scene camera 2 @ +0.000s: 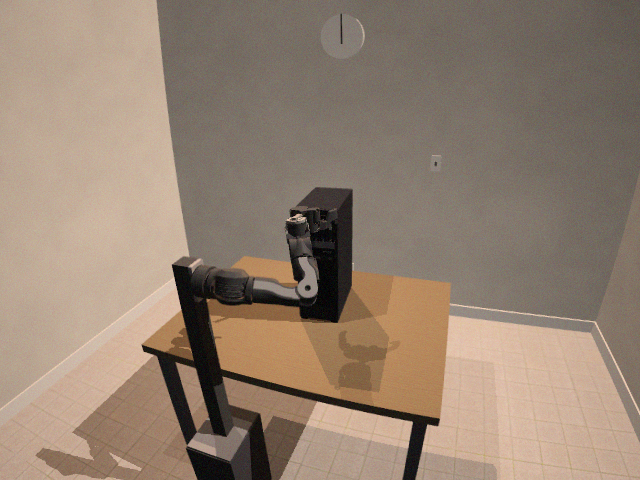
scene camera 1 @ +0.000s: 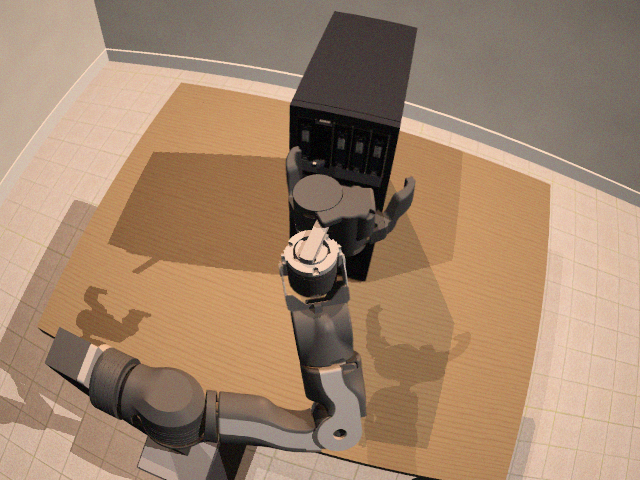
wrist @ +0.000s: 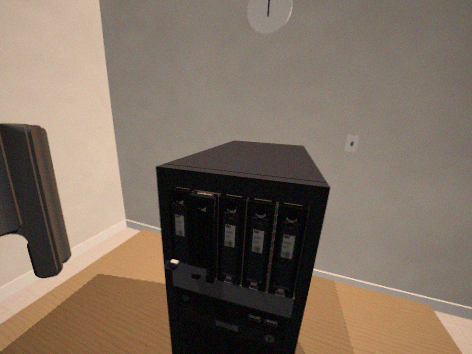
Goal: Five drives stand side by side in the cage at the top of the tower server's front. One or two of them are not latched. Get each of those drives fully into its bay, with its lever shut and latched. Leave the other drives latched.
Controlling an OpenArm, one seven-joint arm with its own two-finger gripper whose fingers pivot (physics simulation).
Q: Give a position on a black tower server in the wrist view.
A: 285, 173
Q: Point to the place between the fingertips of my gripper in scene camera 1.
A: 353, 173
